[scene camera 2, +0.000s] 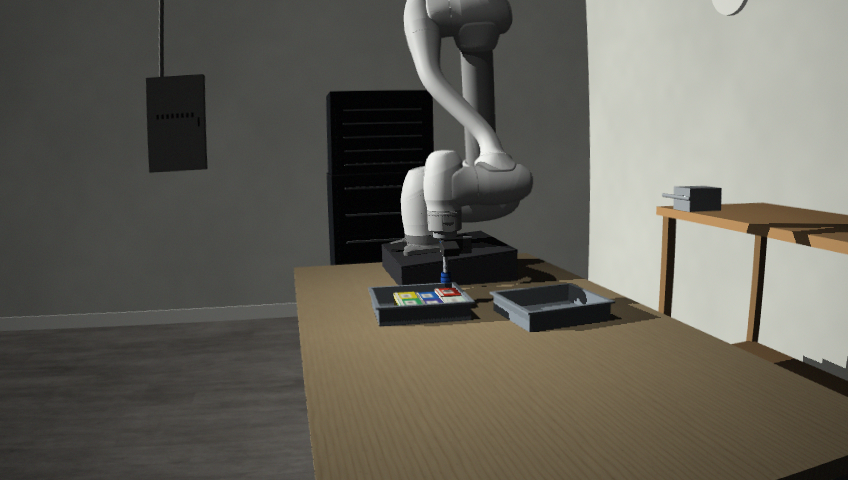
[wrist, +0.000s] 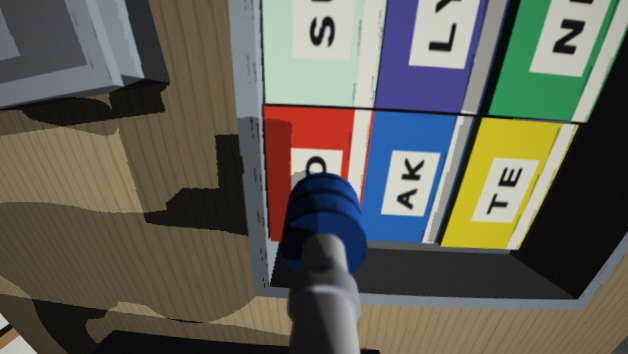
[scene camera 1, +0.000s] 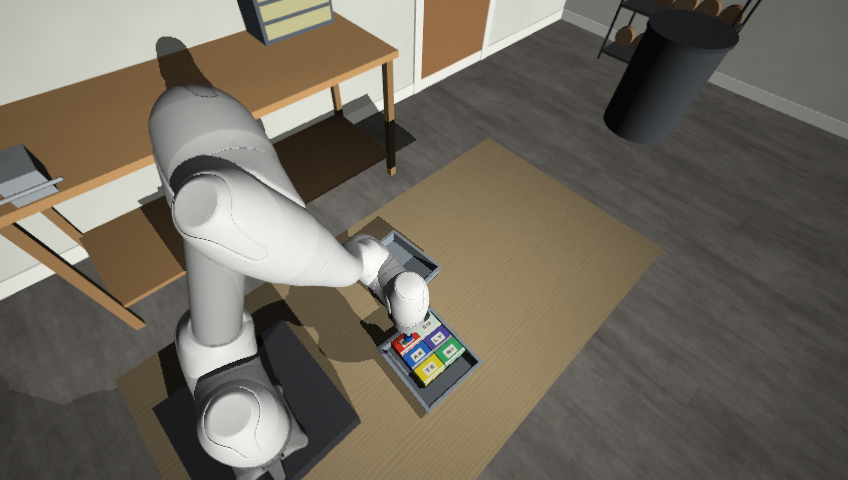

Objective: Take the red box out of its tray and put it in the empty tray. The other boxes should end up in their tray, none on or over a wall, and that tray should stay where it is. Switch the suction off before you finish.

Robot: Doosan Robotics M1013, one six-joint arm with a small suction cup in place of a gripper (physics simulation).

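Frame: origin at the arm's base, x ahead, y left, z up, level; millimetres.
Seen in the pictures: end effector, tool point: [scene camera 2: 446, 281] [wrist: 323, 204] [scene camera 1: 408, 337]; arm's base, origin of the base link: [scene camera 2: 428, 247].
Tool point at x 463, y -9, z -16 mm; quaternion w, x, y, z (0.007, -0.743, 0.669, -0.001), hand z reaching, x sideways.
Pixels of each thing's middle, then the offset from my tool point to it.
- red box, body centre: [wrist: 316, 173] [scene camera 2: 447, 299] [scene camera 1: 406, 343] 3 mm back, 4 mm left, 48 mm down
- mint box, body centre: [wrist: 323, 26] [scene camera 2: 454, 307] [scene camera 1: 426, 327] 81 mm ahead, 9 mm left, 50 mm down
- purple box, body centre: [wrist: 426, 32] [scene camera 2: 432, 309] [scene camera 1: 437, 340] 85 mm ahead, 47 mm right, 51 mm down
- blue box, body centre: [wrist: 398, 175] [scene camera 2: 427, 301] [scene camera 1: 417, 356] 1 mm ahead, 52 mm right, 52 mm down
- green box, body centre: [wrist: 528, 39] [scene camera 2: 410, 310] [scene camera 1: 449, 353] 88 mm ahead, 104 mm right, 49 mm down
- yellow box, body centre: [wrist: 479, 180] [scene camera 2: 406, 302] [scene camera 1: 429, 370] 4 mm ahead, 109 mm right, 51 mm down
- empty tray, body centre: [scene camera 2: 550, 306] [scene camera 1: 396, 269] 128 mm ahead, 252 mm left, 48 mm down
The red box [scene camera 1: 397, 343] [scene camera 2: 455, 292] [wrist: 320, 131] lies flat in a corner of its grey tray [scene camera 1: 428, 408] [scene camera 2: 425, 316] [wrist: 425, 299]. It is level with the mint box [wrist: 280, 80], purple box [wrist: 392, 85], blue box [scene camera 1: 416, 355] [wrist: 380, 132], green box [wrist: 510, 95] and yellow box [scene camera 1: 429, 369] [wrist: 462, 215]. My blue suction cup [scene camera 1: 407, 337] [scene camera 2: 445, 283] [wrist: 322, 200] is over the red box, very close above its top, and holds nothing that I can see. It hides part of the label; exact contact is hidden. The empty tray [scene camera 1: 416, 248] [scene camera 2: 571, 319] [wrist: 107, 50] stands apart.
In scene camera 1, a wooden bench [scene camera 1: 309, 65] stands behind the arm, and a dark bin [scene camera 1: 660, 89] stands far right. The arm's black base plate [scene camera 1: 315, 380] [scene camera 2: 452, 264] is beside the trays. Tray walls rise around the boxes.
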